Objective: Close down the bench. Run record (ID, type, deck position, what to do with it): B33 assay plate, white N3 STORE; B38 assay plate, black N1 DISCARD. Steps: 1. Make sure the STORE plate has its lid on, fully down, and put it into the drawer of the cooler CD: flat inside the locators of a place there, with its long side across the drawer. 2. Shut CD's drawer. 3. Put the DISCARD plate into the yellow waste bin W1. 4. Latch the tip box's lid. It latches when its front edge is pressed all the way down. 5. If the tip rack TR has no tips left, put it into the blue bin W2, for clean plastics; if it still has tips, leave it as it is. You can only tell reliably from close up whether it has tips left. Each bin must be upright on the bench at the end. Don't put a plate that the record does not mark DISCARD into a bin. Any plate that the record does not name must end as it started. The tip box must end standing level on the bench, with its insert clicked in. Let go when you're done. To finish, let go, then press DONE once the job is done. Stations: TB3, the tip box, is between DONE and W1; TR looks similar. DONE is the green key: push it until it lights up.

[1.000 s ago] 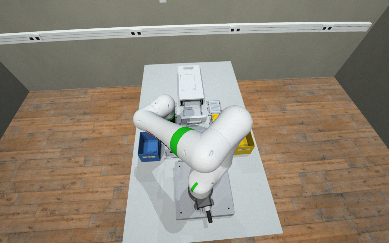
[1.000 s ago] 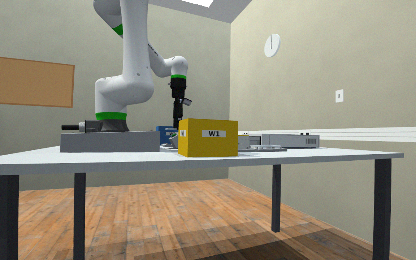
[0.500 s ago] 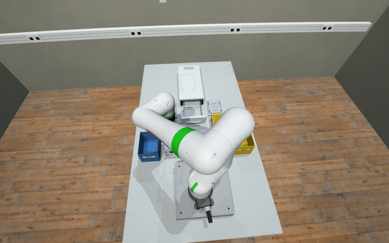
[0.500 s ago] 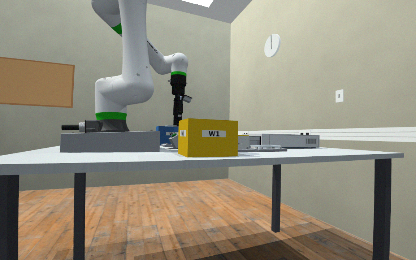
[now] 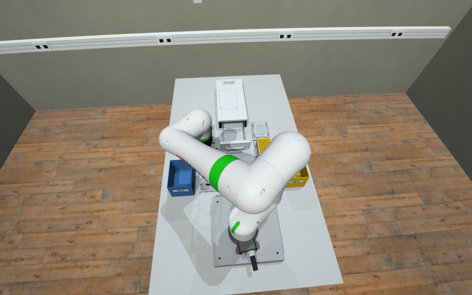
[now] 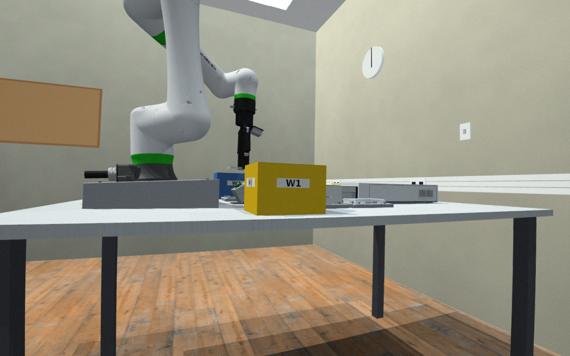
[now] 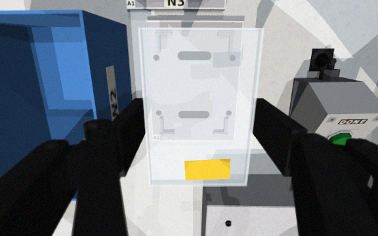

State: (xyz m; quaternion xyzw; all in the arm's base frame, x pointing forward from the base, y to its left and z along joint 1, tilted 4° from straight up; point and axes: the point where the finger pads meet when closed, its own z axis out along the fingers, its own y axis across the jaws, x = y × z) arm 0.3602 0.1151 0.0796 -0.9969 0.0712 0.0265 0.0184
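Now: the white plate 18 cm ahead of my hand and 14 cm below it. From my hand the other things lie so: grey slotted nest: 15 cm below; then blue bin W2: 1 cm ahead, 15 cm to the left, 12 cm below; then clear plate lid: 2 cm below.
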